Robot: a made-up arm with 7 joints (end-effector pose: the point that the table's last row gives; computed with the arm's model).
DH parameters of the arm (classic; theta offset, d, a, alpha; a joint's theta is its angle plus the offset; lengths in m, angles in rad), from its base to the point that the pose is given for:
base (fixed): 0.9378 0 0.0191 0
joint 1: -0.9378 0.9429 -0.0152 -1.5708
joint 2: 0 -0.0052 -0.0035 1.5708
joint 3: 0 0.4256 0.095 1.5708
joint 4: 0 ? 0.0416 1.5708
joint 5: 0 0.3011 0.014 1.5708
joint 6: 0 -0.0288 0.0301 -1.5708
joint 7: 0.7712 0 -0.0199 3.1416
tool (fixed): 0.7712 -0.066 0 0
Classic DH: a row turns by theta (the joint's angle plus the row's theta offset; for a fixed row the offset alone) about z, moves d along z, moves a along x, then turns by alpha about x.
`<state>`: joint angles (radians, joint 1 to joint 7).
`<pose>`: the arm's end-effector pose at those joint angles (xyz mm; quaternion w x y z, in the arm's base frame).
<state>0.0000 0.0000 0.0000 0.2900 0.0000 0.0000 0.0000</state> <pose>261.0 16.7 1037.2 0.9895 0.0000 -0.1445 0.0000</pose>
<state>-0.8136 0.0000 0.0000 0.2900 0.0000 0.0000 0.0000</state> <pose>183.8 -165.2 1037.2 0.9088 -0.0572 -0.1327 -0.3915</pose>
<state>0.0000 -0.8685 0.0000 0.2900 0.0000 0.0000 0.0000</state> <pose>95.3 16.7 1206.0 0.8369 0.0000 -0.5474 0.0000</pose>
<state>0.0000 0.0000 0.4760 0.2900 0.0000 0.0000 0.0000</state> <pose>228.2 139.0 1037.2 0.9616 0.0341 -0.1404 0.2333</pose>
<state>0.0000 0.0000 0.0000 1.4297 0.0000 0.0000 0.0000</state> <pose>461.1 16.7 1387.6 0.7552 0.0000 -0.6555 0.0000</pose>
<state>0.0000 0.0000 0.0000 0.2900 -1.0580 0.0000 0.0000</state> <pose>258.9 50.3 1036.5 0.8543 -0.0729 -0.1247 0.4994</pose>
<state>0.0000 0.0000 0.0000 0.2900 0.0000 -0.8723 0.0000</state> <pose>293.8 16.7 1084.2 0.8358 0.0000 -0.5490 0.0000</pose>
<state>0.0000 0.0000 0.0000 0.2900 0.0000 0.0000 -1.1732</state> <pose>257.1 -5.0 1036.0 0.8241 -0.0800 -0.1203 0.5477</pose>
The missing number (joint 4, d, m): -0.0214
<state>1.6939 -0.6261 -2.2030 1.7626 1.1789 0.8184 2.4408</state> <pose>462.8 -468.5 1198.3 0.2746 -0.5313 -0.4401 0.6698</pose>
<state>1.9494 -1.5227 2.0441 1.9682 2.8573 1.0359 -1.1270</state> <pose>-36.7 -699.7 734.4 0.4240 -0.1320 -0.6034 -0.6623</pose>
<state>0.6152 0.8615 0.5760 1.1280 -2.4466 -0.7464 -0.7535</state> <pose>165.3 478.2 907.9 0.5129 -0.2866 0.3345 -0.7369</pose>
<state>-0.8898 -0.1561 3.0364 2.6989 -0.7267 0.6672 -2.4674</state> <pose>-170.5 287.8 1697.7 0.3648 0.4751 0.6871 -0.4112</pose>
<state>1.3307 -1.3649 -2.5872 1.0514 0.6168 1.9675 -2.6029</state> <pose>133.0 -334.3 710.8 0.2863 0.5622 -0.7544 0.1810</pose>
